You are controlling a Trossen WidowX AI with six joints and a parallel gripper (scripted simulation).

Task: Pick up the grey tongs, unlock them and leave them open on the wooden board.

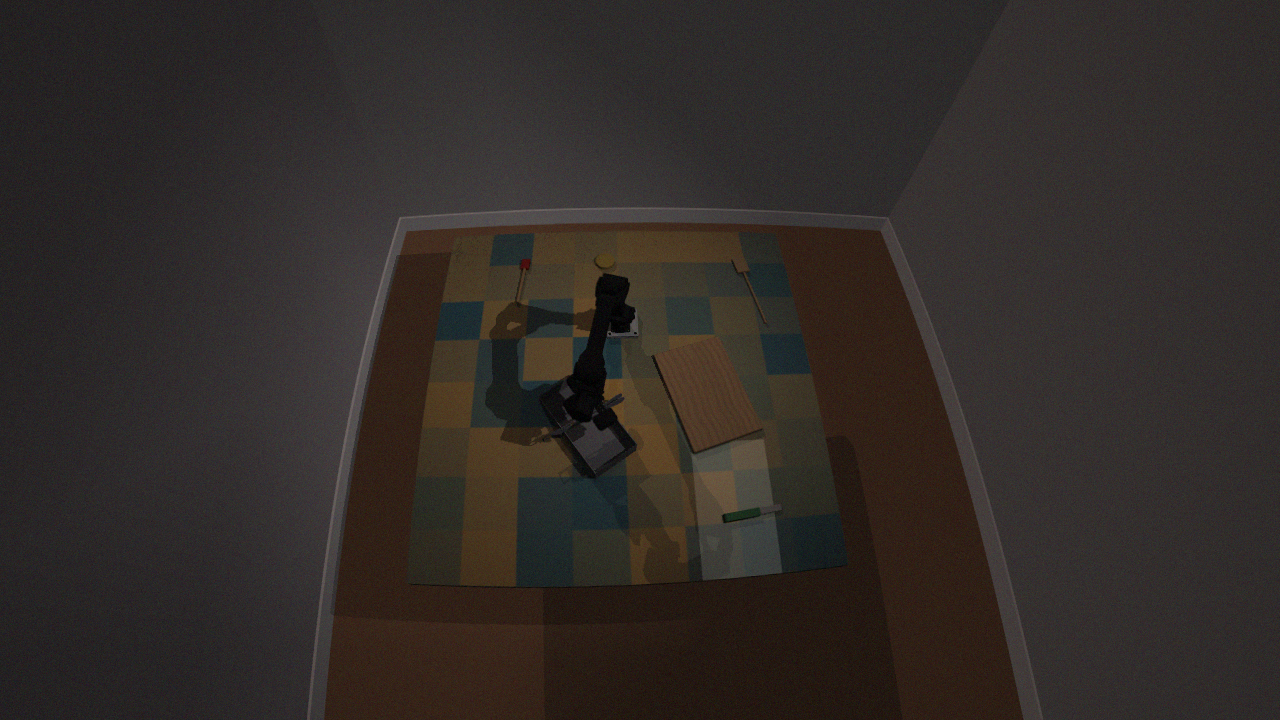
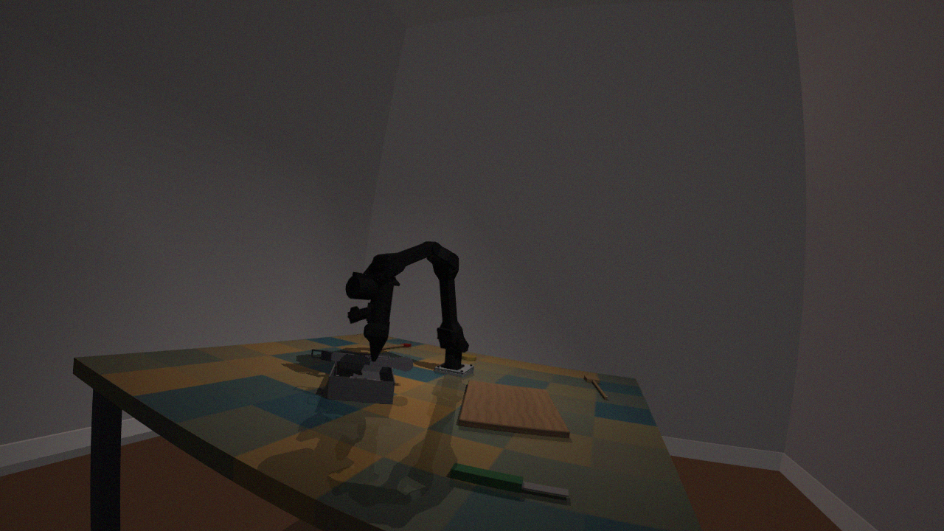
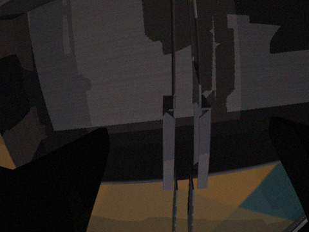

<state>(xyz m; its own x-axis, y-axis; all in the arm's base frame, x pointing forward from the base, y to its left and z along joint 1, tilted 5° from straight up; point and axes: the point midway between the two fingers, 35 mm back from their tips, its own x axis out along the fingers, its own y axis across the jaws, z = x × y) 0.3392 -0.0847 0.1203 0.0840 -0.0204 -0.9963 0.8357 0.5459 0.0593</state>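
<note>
The roasting tin is 20 mm ahead of my gripper tip, 20 mm to the right of it and 50 mm below it. The rest, counted from my gripper tip: wooden board (100 mm behind, 370 mm to the left, 70 mm below); then red-tipped stick (570 mm behind, 270 mm to the right, 70 mm below); then yellow disc (640 mm behind, 30 mm to the left, 70 mm below).
</note>
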